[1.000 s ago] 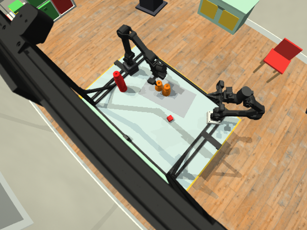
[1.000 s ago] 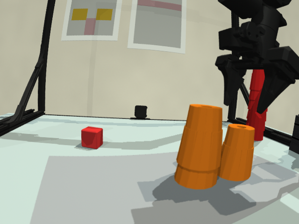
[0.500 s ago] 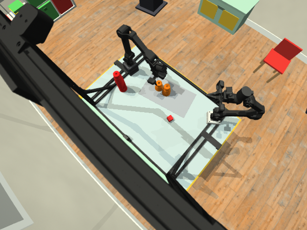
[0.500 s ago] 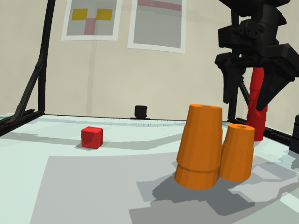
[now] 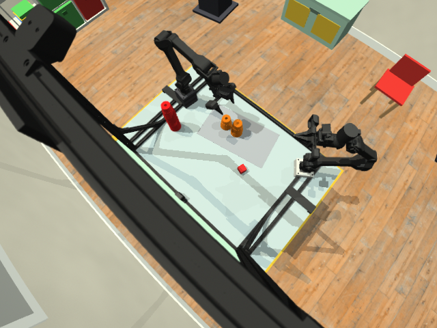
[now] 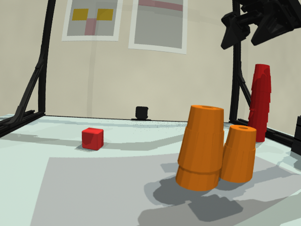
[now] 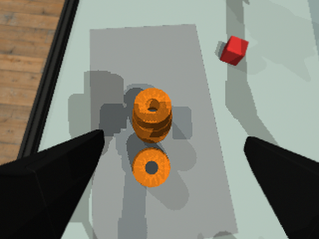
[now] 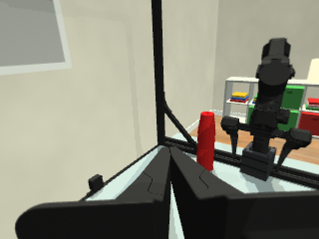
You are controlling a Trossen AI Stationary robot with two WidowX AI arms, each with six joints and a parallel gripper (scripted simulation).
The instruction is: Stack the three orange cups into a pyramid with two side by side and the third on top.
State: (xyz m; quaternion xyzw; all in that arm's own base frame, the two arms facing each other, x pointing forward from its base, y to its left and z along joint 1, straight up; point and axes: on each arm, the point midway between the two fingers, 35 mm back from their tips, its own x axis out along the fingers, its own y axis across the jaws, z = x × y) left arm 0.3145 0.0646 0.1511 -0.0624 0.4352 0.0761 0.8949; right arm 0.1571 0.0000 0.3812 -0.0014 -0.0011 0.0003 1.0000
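Right now the grey mat is 43 cm below my right hand, 30 cm to the left of it and 5 cm ahead of it. Also, from my right hand: small red cube (41 cm below, 16 cm to the left, 13 cm behind).
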